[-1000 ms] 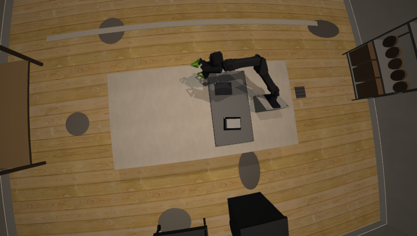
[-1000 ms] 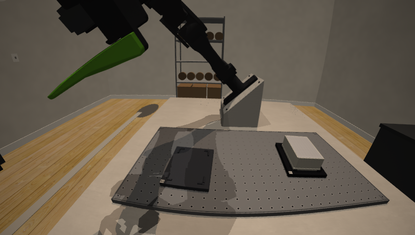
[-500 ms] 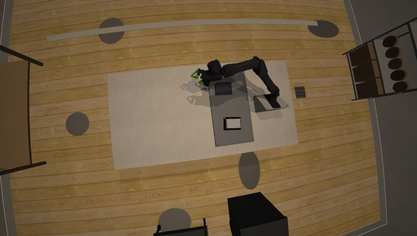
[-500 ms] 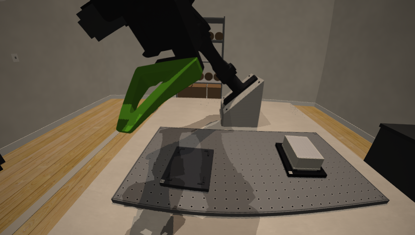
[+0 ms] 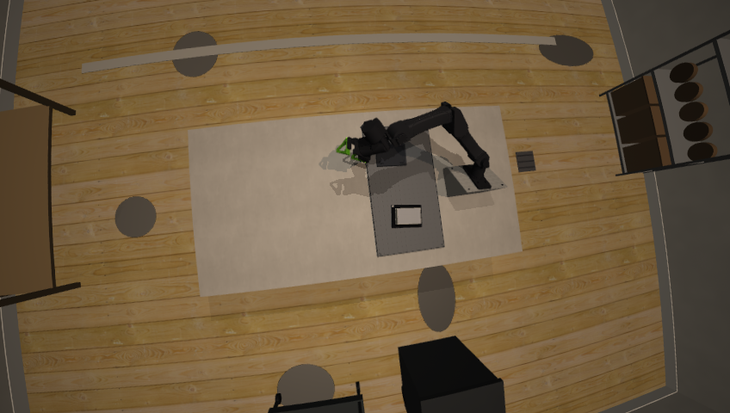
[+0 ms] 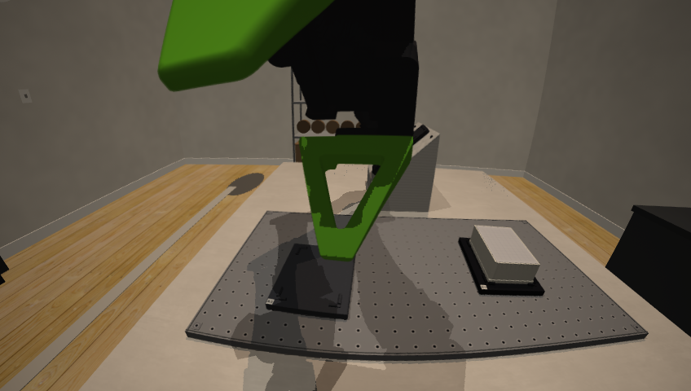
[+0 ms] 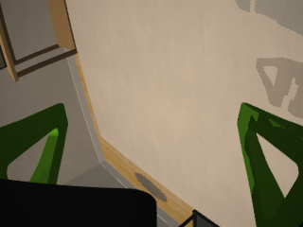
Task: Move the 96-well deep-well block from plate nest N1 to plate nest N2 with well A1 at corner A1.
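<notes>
The pale grey 96-well deep-well block is 31 cm behind my hand, 28 cm to the left of it and 23 cm below it. The rest, counted from my hand: black plate nest N2 (26 cm below, 25 cm behind, 5 cm to the right); A1 label (25 cm below, 23 cm behind, 22 cm to the left); black plate nest N1 (31 cm behind, 28 cm to the left, 26 cm below).
</notes>
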